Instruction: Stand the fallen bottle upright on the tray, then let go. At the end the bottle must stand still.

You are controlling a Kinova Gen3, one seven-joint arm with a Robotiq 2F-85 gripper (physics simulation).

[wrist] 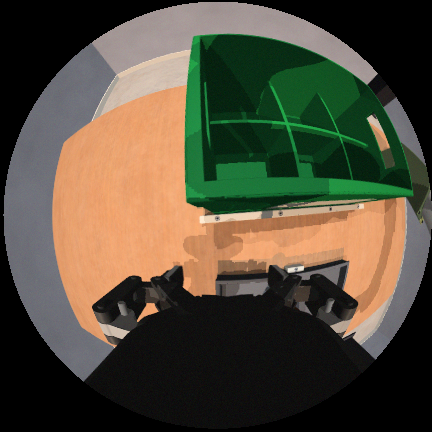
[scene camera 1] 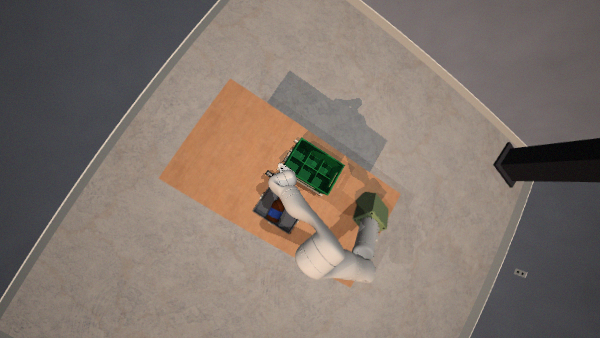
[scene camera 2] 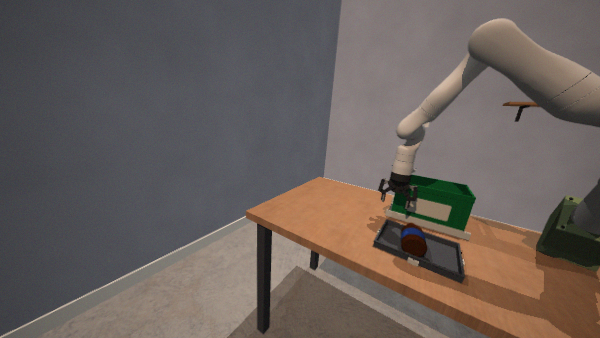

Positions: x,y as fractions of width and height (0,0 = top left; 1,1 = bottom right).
dark grey tray: wrist 0.59,0.66; scene camera 1 0.48,0.66; scene camera 2 0.74,0.76
green crate: wrist 0.62,0.29; scene camera 1 0.52,0.49; scene camera 2 0.74,0.60
